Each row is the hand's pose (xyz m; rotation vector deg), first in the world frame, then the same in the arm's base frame.
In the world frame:
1: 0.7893 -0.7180 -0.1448 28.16 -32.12 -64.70
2: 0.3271 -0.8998 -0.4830 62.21 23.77 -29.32
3: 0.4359 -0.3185 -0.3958 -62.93 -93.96 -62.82
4: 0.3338 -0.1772 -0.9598 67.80 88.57 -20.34
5: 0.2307 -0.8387 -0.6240 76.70 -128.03 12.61
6: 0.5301 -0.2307 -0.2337 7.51 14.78 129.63
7: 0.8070 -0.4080 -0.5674 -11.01 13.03 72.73
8: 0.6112 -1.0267 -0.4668 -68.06 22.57 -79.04
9: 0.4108 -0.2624 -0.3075 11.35 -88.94 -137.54
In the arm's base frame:
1: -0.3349 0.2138 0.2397 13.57 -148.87 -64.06
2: -0.3018 -0.1482 -0.2387 31.64 -87.92 -28.28
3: 0.1689 0.1763 -0.0641 54.91 85.24 66.17
4: 0.5509 -0.2662 -0.1465 55.86 -26.93 -27.18
5: -0.1758 -0.2445 -0.3267 31.60 132.65 -86.60
6: 0.1671 0.3559 0.0388 -80.76 11.12 44.16
7: 0.1240 -0.0339 0.2951 -81.47 -24.48 -9.76
8: -0.4525 -0.2014 0.0288 -10.53 -47.13 -169.79
9: 0.1834 0.2812 -0.0830 -38.74 94.86 41.31

